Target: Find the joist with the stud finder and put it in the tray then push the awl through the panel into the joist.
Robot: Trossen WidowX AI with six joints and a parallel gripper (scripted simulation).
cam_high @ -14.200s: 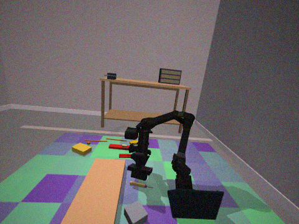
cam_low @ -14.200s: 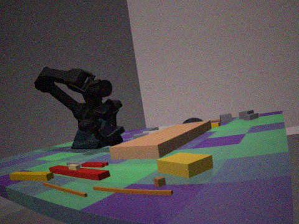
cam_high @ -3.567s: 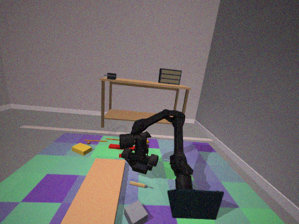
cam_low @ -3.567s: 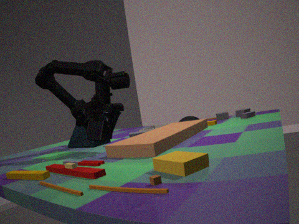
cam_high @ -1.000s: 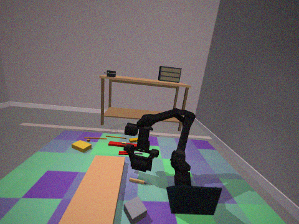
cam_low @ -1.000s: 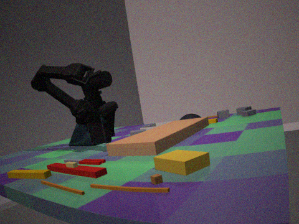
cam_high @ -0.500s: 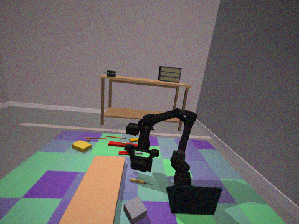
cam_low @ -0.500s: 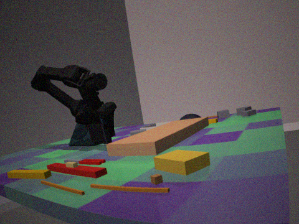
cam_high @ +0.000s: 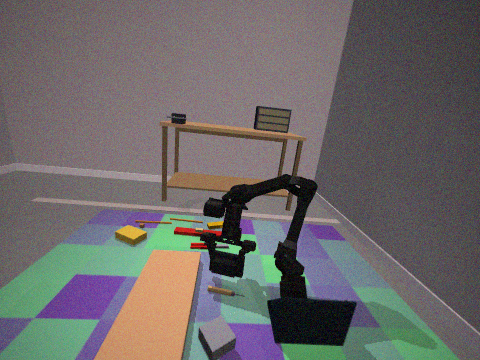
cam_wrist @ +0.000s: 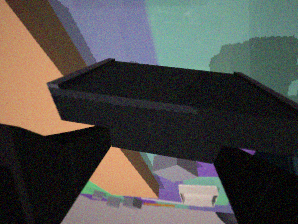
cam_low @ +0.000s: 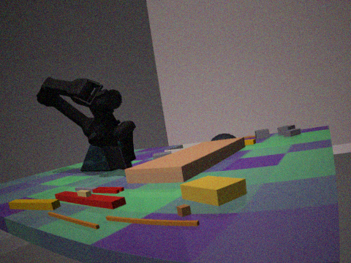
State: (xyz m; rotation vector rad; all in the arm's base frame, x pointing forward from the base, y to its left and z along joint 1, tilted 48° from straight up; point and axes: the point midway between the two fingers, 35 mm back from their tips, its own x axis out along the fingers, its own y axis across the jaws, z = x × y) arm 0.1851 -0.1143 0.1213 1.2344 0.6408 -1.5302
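Now: the stud finder 2 cm behind my gripper tip. Also, from my gripper tip: yellow block: 39 cm ahead, 28 cm to the right, 6 cm below; awl: 7 cm below, 4 cm to the left, 2 cm behind.
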